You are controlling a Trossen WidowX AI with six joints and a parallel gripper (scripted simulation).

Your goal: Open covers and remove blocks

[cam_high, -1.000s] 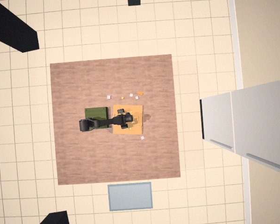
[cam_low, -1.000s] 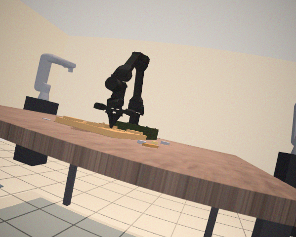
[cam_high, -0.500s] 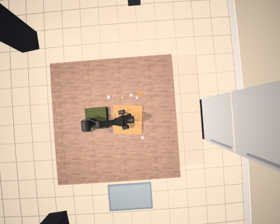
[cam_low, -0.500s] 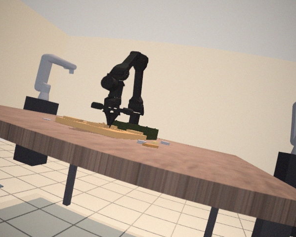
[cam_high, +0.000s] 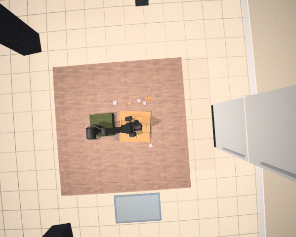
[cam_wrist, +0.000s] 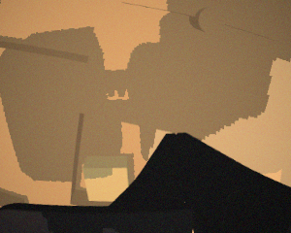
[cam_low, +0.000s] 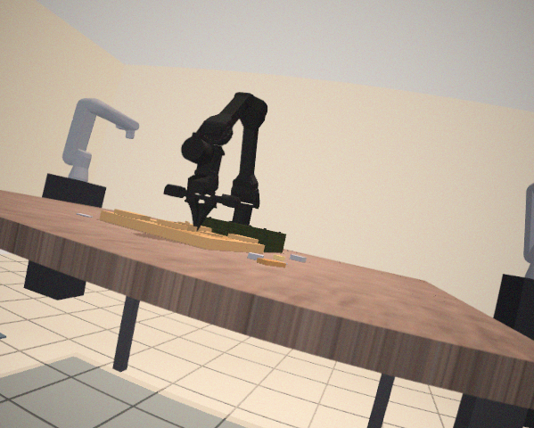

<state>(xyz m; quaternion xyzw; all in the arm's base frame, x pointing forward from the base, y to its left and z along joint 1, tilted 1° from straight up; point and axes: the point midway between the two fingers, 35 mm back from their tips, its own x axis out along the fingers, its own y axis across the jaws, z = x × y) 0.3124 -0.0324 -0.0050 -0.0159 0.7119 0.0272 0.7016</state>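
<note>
Right now my gripper tip is 30 mm short of the puzzle board.
</note>
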